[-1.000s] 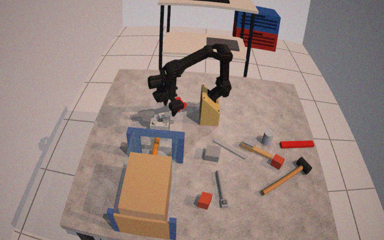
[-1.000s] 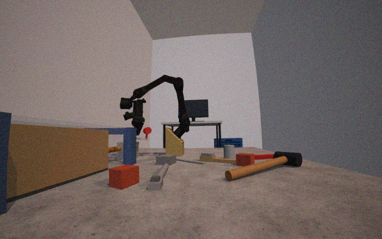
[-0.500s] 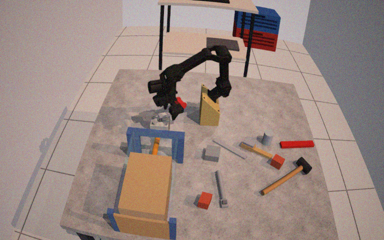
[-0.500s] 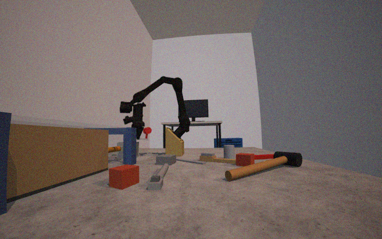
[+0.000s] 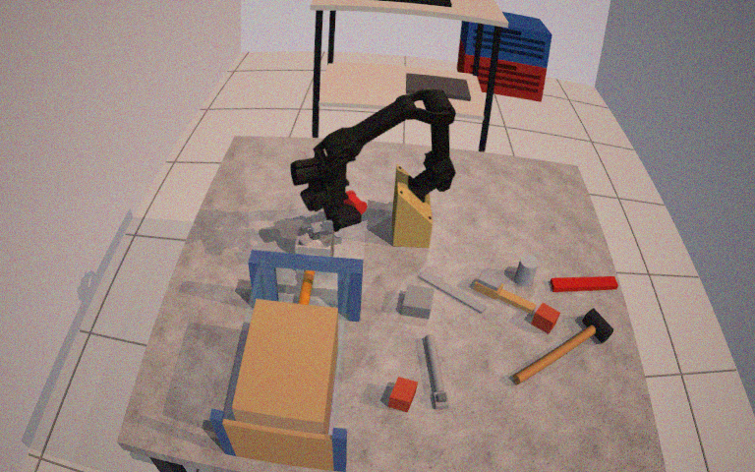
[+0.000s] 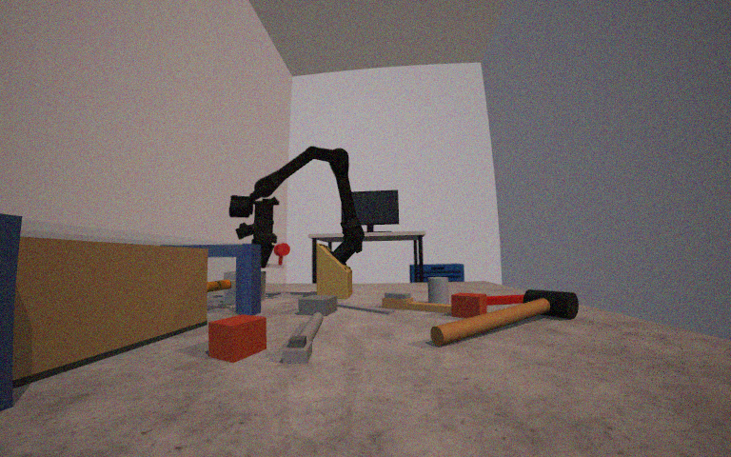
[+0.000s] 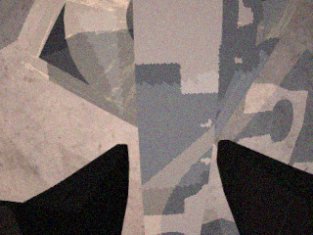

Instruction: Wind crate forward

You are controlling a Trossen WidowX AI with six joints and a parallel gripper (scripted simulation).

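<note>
The grey crank arm lies 2 cm above my gripper tip, 1 cm to the left of it and 1 cm behind it. From my gripper tip the other things lie so: grey winch: 7 cm below, 5 cm to the right, 1 cm ahead; red knob: 5 cm to the left, 4 cm above, 3 cm behind; blue frame: 19 cm ahead, 4 cm to the right, 1 cm above.
</note>
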